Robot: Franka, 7 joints.
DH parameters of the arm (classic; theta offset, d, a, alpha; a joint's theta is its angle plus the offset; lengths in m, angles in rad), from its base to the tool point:
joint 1: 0 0.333 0 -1.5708
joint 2: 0 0 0 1.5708
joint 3: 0 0.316 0.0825 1.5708
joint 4: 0 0 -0.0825 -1.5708
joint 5: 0 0.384 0 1.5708
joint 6: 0 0 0.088 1.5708
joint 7: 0 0.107 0 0
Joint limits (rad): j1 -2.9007..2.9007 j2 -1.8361..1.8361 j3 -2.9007..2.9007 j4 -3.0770..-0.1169 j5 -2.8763..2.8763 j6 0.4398..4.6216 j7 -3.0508..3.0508
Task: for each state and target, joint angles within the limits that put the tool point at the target. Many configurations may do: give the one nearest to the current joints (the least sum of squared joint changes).
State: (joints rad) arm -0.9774 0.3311 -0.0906 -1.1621 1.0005 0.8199 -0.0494
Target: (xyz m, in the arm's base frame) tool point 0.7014 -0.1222 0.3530
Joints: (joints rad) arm -0.4278 0.8741 0.1412 -1.0766 1.1173 1.2086 -0.0494
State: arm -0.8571 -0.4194 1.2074 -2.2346 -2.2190 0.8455 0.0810
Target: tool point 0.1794 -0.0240 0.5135
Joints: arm -0.8185 -0.9043 0.9586 -3.0570 -1.8366 0.4463 0.0810
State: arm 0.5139 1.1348 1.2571 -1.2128 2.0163 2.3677 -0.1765
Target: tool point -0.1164 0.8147 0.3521
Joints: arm 1.1314 1.3416 1.2484 -0.9962 2.0328 2.3516 -0.1765
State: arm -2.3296 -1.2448 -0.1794 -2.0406 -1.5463 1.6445 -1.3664
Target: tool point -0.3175 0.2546 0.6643
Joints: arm -2.3213 -1.1963 -0.6954 -2.2170 -1.5146 1.5694 -1.3664
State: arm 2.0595 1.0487 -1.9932 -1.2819 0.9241 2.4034 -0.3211
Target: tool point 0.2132 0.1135 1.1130
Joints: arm 1.9558 0.6167 -2.6055 -1.0621 0.9272 2.5746 -0.3211
